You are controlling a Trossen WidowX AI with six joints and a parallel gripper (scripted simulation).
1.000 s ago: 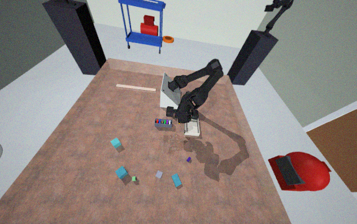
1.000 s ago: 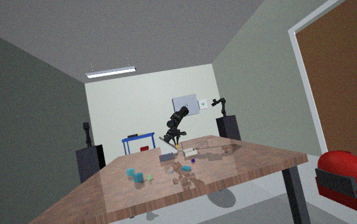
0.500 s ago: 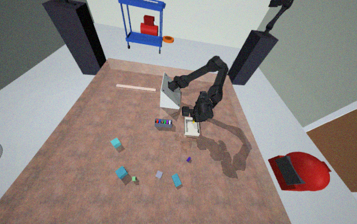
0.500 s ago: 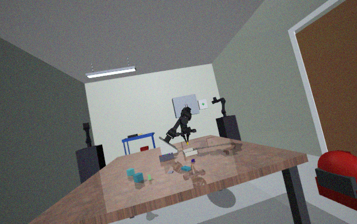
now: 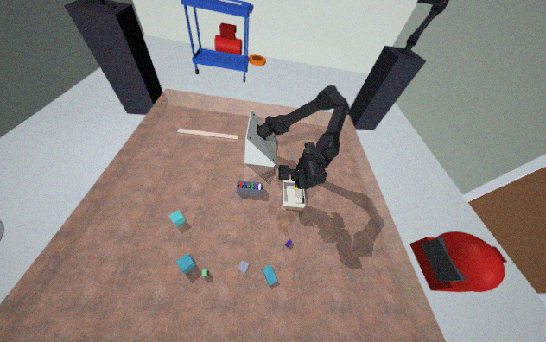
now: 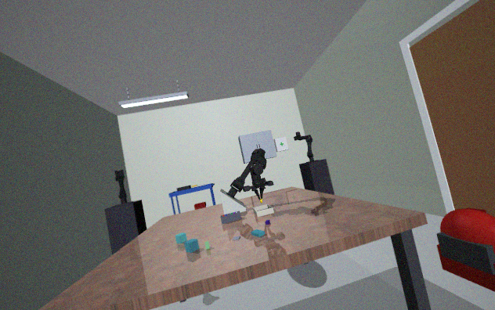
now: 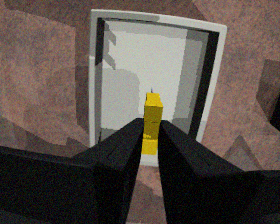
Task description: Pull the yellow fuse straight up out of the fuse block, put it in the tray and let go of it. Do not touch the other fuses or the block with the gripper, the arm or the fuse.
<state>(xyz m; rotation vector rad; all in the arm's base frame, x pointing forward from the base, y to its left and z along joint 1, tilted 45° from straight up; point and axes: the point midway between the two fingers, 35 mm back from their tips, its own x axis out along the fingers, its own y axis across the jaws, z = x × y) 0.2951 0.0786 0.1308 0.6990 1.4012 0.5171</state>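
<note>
Right now the yellow fuse is 10 mm below my gripper tip. Also, from my gripper tip: tray: 80 mm below.
</note>
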